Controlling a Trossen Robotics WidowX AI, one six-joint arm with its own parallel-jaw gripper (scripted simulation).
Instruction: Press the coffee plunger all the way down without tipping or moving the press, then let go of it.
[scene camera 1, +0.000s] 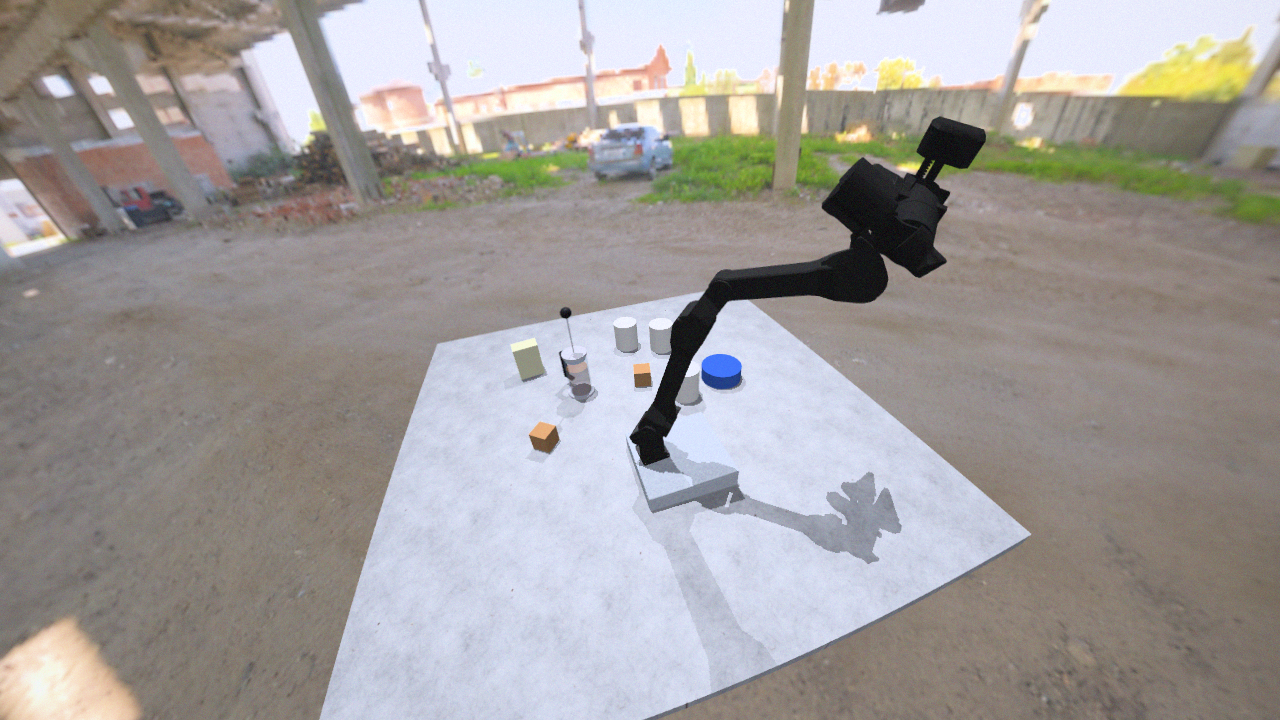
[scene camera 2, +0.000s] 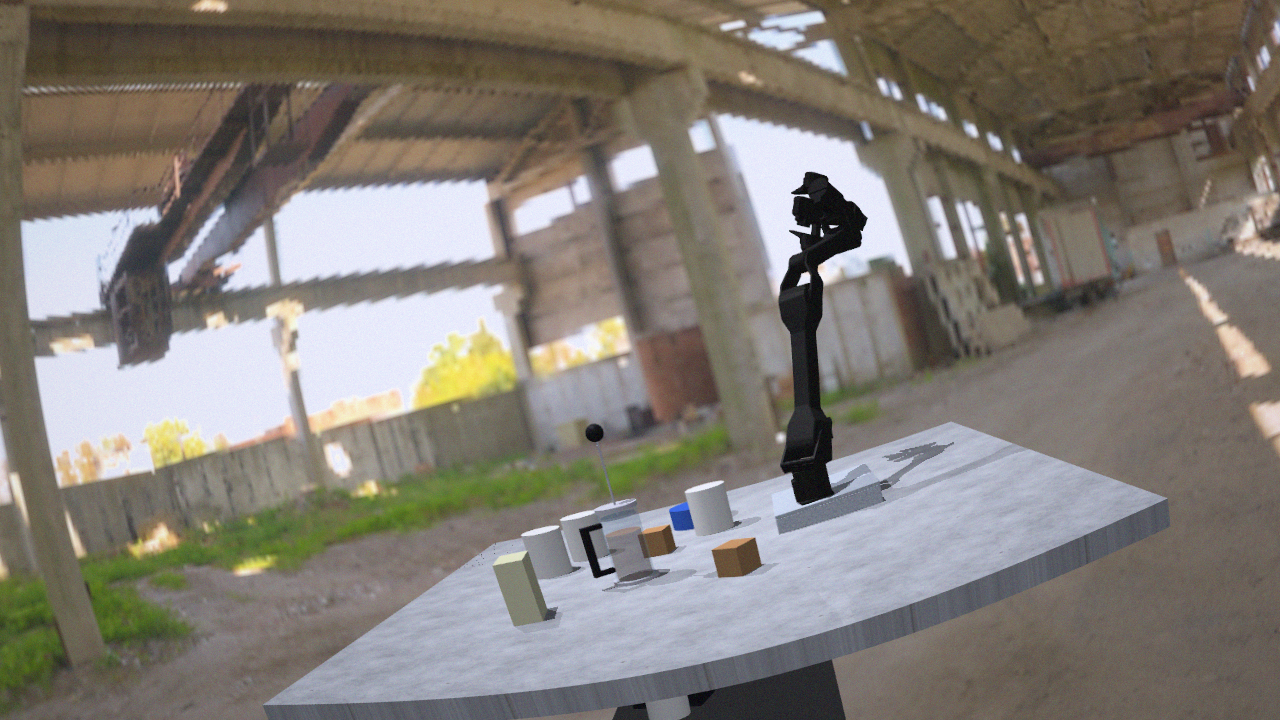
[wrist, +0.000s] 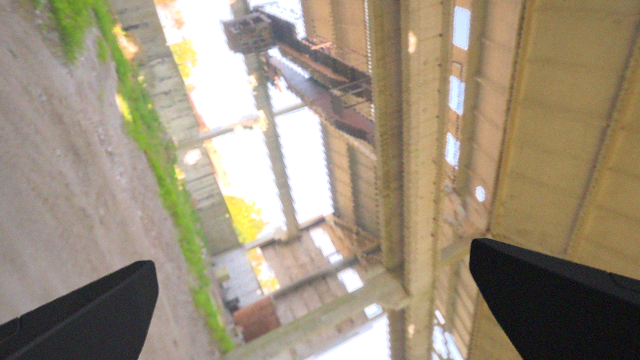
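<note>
Scene camera 1 shows my gripper (scene camera 1: 925, 171), which is open and holds nothing, along with a blue disc (scene camera 1: 720, 371), a coffee press (scene camera 1: 574, 362) and a pale yellow block (scene camera 1: 526, 353). Scene camera 2 shows the coffee press (scene camera 2: 620, 523), the pale yellow block (scene camera 2: 519, 586) and my gripper (scene camera 2: 791, 212). The wrist view shows my gripper (wrist: 318, 264), but the coffee press is out of frame in the wrist view, and the pale yellow block is out of frame in the wrist view too.
</note>
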